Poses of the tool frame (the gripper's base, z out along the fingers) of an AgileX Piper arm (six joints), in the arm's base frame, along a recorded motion.
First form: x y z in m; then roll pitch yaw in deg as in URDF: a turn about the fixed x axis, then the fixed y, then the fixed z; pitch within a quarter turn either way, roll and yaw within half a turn.
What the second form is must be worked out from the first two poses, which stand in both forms.
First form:
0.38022 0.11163 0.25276 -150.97 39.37 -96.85
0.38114 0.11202 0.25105 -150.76 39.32 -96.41
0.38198 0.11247 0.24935 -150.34 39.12 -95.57
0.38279 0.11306 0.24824 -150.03 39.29 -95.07
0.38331 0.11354 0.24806 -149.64 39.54 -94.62
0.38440 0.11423 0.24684 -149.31 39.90 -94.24
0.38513 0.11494 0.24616 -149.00 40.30 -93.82
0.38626 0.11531 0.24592 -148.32 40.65 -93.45
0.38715 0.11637 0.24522 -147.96 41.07 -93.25
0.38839 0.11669 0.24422 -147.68 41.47 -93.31
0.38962 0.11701 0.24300 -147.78 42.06 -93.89
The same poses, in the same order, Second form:
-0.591 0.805 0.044 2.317 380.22 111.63 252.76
-0.594 0.803 0.043 2.316 381.14 112.02 251.05
-0.599 0.800 0.042 2.315 381.98 112.47 249.35
-0.601 0.798 0.043 2.310 382.79 113.06 248.24
-0.603 0.797 0.044 2.303 383.31 113.54 248.06
-0.604 0.796 0.046 2.296 384.40 114.23 246.84
-0.605 0.795 0.048 2.288 385.13 114.94 246.16
-0.605 0.795 0.047 2.277 386.26 115.31 245.92
-0.604 0.795 0.048 2.269 387.15 116.37 245.22
-0.602 0.797 0.049 2.262 388.39 116.69 244.22
-0.597 0.801 0.051 2.255 389.62 117.01 243.00

